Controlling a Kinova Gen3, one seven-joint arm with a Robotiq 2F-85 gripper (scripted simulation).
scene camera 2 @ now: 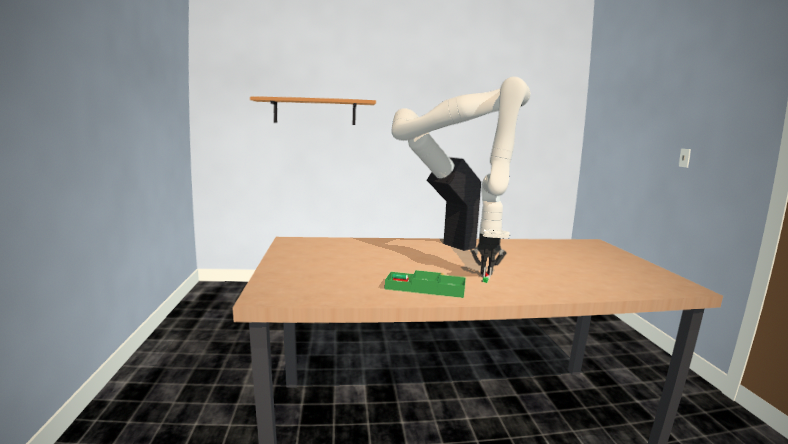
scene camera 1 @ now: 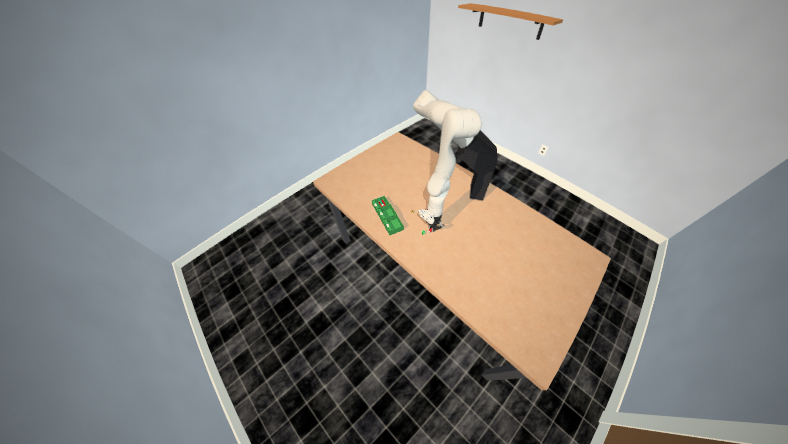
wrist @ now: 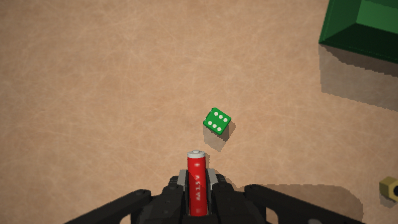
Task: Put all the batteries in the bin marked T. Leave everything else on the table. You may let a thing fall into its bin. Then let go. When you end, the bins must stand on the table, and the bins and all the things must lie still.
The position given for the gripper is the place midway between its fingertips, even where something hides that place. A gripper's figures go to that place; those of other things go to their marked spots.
Labels:
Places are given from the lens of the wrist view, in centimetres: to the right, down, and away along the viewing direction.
gripper [wrist: 197,181]: 0, 6, 17
red battery [wrist: 196,161]: 0, 4, 16

